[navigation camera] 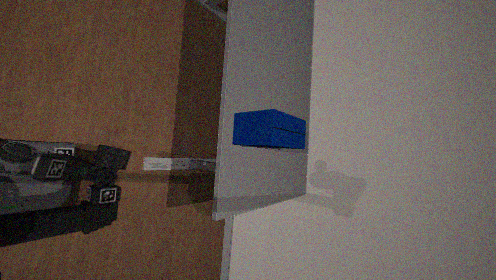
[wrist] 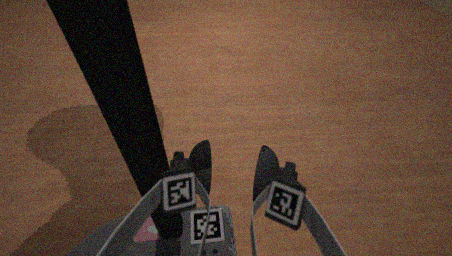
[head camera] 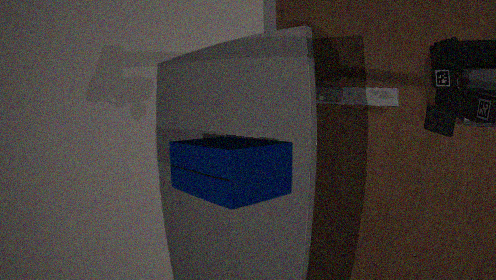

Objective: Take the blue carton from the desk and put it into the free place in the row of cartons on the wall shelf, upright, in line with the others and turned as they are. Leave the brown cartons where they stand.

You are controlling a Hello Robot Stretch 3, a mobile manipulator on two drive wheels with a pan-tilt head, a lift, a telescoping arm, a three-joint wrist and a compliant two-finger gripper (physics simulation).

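Seen in the pictures: gripper, fingertip midpoint: (wrist: 233, 161); robot's base at its link origin: (navigation camera: 16, 151).
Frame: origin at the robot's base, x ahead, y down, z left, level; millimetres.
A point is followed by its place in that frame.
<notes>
The blue carton (head camera: 262, 172) {z -534, x 137, y -816 mm} (navigation camera: 257, 131) {z -534, x 129, y -837 mm} stands on the grey desk (head camera: 235, 95) {z -731, x -30, y -720 mm} (navigation camera: 267, 65) {z -735, x 466, y -720 mm}, with a thin dark seam along one side. In the navigation view it is close to the wall side of the desk top. My gripper (wrist: 233, 161) {z 63, x 22, y -457 mm} is open and empty in the wrist view, over the wooden floor. Dark parts of my wrist and gripper with square markers show at the right edge of the head view and the left of the navigation view, beside the desk and apart from the carton. The wall shelf and the brown cartons do not show.
A pale wall (head camera: 75, 175) {z -1268, x 229, y -1120 mm} (navigation camera: 400, 100) {z -1272, x 369, y -1199 mm} runs behind the desk. The foot of a desk leg (head camera: 382, 96) (navigation camera: 157, 163) reaches out over the wooden floor (head camera: 430, 200) {z -318, x 382, y 0 mm} (navigation camera: 90, 75) {z -216, x 393, y 0 mm} (wrist: 325, 100) {z 637, x 502, y 0 mm}. A thick black bar (wrist: 107, 85) crosses the left of the wrist view.
</notes>
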